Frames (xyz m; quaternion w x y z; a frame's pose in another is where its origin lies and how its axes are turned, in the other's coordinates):
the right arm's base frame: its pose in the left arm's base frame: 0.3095 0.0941 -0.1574 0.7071 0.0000 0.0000 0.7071
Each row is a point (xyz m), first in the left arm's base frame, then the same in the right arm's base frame.
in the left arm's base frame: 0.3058 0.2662 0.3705
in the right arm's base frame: 0.1721 0.0037 0.5279
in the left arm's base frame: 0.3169 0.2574 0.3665
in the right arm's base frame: 0.1633 -0.0074 0.5239
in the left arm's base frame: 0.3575 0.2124 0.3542
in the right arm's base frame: 0.1183 -0.0480 0.5116
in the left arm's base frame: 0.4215 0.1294 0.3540
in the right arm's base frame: 0.0353 -0.1120 0.5114
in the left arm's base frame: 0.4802 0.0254 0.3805
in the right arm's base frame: -0.0687 -0.1707 0.5379
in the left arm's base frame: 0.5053 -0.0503 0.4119
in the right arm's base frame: -0.1444 -0.1958 0.5693
